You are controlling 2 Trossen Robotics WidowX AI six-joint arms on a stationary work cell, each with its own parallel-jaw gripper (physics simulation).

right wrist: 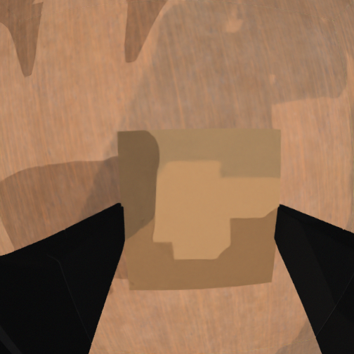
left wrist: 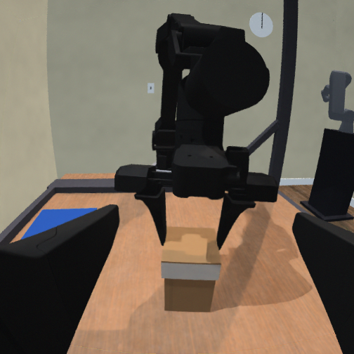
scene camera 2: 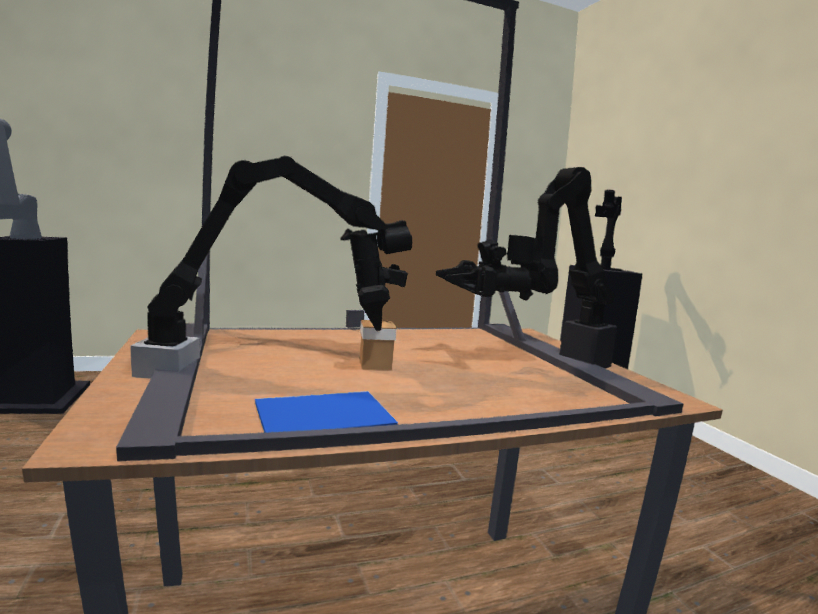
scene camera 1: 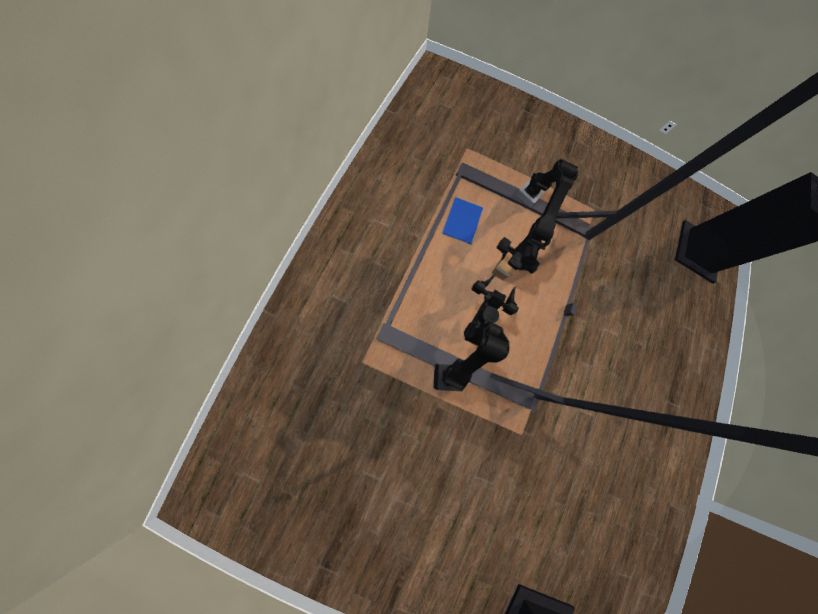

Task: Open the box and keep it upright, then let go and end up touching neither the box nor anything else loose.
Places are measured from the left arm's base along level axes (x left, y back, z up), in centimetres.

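Pixels of known places: left gripper, fingertip midpoint: [scene camera 2: 440, 275] [scene camera 1: 505, 280]; right gripper, fingertip midpoint: [scene camera 2: 377, 327] [scene camera 1: 508, 264]; left arm's base, link origin: [scene camera 2: 590, 323] [scene camera 1: 450, 377]; right arm's base, link origin: [scene camera 2: 166, 341] [scene camera 1: 532, 190].
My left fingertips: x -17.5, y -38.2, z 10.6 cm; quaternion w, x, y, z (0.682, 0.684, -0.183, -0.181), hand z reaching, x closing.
Ahead of a thing's pixels: the offset from my left fingertips to its middle. Level surfaces: height alone.
A small brown box [scene camera 1: 503, 269] [scene camera 2: 376, 354] [left wrist: 188, 293] stands upright near mid-table. Its tan lid @[dx -6.5, dy -11.5, dz -13.0 cm] [scene camera 2: 377, 334] [left wrist: 190, 270] [right wrist: 195, 200] with a white band sits level on top and looks closed. My right gripper [scene camera 2: 377, 327] [left wrist: 190, 246] [right wrist: 200, 213] points down and is shut on the lid, one finger on each side. Whether the box base touches the table cannot be told. My left gripper [scene camera 1: 504, 282] [scene camera 2: 440, 272] [left wrist: 208, 218] is open and empty, held level above the table, apart from the box and facing it.
A flat blue mat @[dx +12.1, dy -35.9, dz -21.1 cm] [scene camera 1: 462, 220] [scene camera 2: 323, 412] [left wrist: 52, 223] lies on the table, off to one side of the box. A dark frame rail [scene camera 1: 422, 348] [scene camera 2: 409, 432] runs around the wooden table @[dz -21.5 cm] [scene camera 2: 528, 389]. Upright frame posts [scene camera 2: 208, 132] [left wrist: 289, 100] rise at the table's far side.
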